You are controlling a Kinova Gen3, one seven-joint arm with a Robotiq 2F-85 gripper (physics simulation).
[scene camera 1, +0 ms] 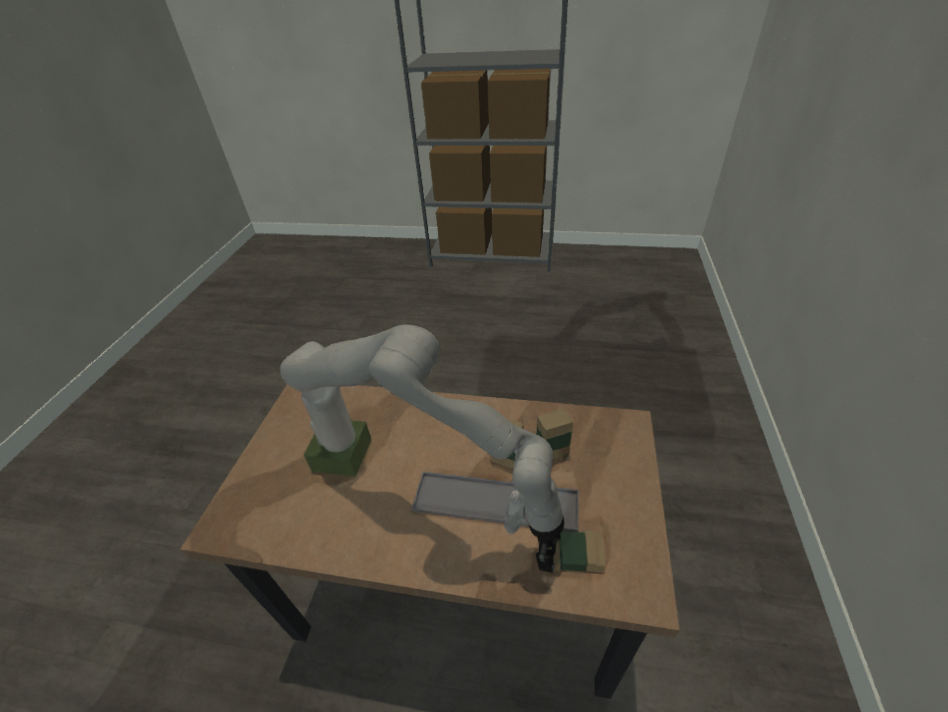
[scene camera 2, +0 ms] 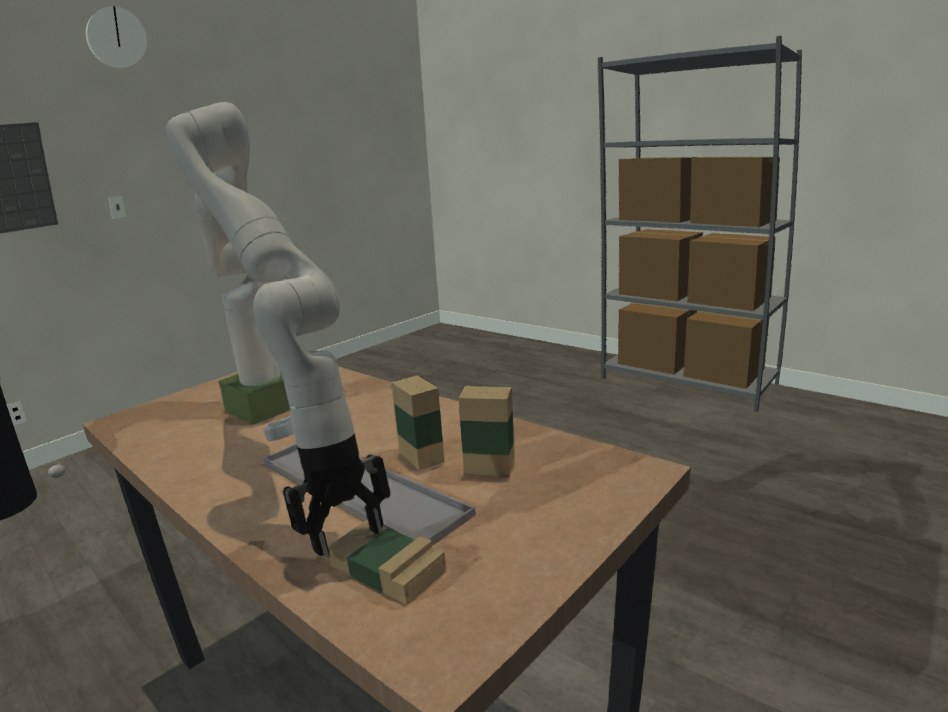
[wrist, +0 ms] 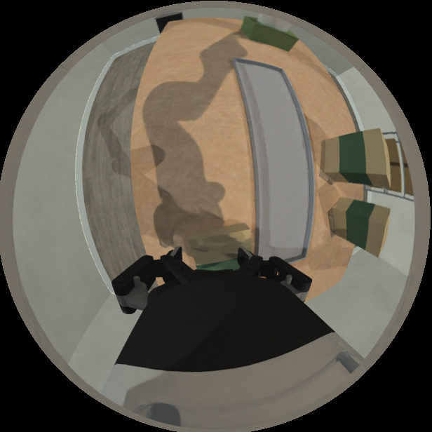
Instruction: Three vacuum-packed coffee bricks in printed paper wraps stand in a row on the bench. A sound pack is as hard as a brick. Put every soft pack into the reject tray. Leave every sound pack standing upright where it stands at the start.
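Places are measured from the arm's base along level axes (x ahead, y left, z up), in millimetres.
Where they show: gripper, fingertip midpoint: (scene camera 1: 553, 553) (scene camera 2: 351, 544); arm's base, link origin: (scene camera 1: 339, 438) (scene camera 2: 260, 377).
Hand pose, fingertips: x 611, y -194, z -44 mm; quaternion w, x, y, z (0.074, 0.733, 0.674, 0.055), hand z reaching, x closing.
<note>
Each offset is from my fingertips to the top centre of the thing. Level surfaces: height alone.
One coffee pack {dy +22, dx +42, dz -1 mm} (scene camera 1: 573, 550) (scene camera 2: 377, 558) (wrist: 220, 243), tan with a green band, lies flat on the bench in front of the reject tray's right end. Two more packs stand upright behind the tray. The one nearer the robot base (scene camera 2: 418, 426) (wrist: 352, 156) is mostly hidden by the arm in scene camera 1; the other {dy +309, dx -30, dz +109 mm} (scene camera 1: 556, 438) (scene camera 2: 487, 436) (wrist: 359, 223) is farther right. The grey reject tray {dy +124, dx -158, dz -18 mm} (scene camera 1: 459, 496) (scene camera 2: 416, 511) (wrist: 280, 150) holds no pack. My gripper (scene camera 2: 347, 534) (wrist: 209, 254) is open and empty, low at the base-side end of the lying pack, one finger towards each long side.
The wooden bench {dz -32 mm} (scene camera 1: 344, 528) (scene camera 2: 551, 536) has its front edge close to the gripper and the lying pack. The green robot base (scene camera 1: 325, 458) (scene camera 2: 252, 402) (wrist: 270, 36) is at the bench's left. A shelf rack (scene camera 1: 490, 141) (scene camera 2: 602, 191) with brown boxes stands against the back wall.
</note>
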